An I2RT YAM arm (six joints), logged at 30 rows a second.
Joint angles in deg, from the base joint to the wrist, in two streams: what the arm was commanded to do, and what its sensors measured. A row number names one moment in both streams.
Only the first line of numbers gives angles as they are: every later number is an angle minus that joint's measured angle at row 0.
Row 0, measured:
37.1 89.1 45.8 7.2 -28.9 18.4
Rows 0 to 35, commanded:
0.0 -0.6 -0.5 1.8 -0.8 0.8
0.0 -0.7 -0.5 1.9 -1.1 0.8
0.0 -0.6 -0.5 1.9 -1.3 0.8
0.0 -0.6 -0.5 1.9 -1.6 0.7
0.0 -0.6 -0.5 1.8 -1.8 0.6
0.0 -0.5 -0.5 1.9 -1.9 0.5
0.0 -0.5 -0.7 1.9 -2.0 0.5
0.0 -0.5 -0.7 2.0 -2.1 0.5
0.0 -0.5 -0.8 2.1 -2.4 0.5
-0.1 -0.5 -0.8 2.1 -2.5 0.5
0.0 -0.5 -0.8 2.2 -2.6 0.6
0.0 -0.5 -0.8 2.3 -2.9 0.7
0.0 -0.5 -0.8 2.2 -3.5 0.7
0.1 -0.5 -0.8 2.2 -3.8 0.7
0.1 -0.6 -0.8 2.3 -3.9 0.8
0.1 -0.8 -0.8 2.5 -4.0 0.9
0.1 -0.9 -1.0 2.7 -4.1 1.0
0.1 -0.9 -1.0 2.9 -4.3 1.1
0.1 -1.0 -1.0 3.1 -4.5 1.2
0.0 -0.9 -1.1 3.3 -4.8 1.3
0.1 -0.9 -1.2 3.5 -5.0 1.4
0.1 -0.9 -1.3 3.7 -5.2 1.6
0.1 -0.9 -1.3 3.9 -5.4 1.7
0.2 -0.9 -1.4 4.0 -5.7 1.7
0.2 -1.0 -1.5 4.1 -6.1 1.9
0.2 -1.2 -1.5 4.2 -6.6 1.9
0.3 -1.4 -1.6 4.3 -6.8 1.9
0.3 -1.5 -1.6 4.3 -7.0 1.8
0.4 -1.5 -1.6 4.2 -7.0 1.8
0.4 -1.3 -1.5 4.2 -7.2 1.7
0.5 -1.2 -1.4 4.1 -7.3 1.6
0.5 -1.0 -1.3 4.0 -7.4 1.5
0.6 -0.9 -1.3 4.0 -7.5 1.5
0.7 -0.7 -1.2 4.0 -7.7 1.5
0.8 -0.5 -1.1 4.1 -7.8 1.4
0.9 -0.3 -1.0 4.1 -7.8 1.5
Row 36, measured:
0.4 -0.7 -1.5 2.6 -4.3 1.3
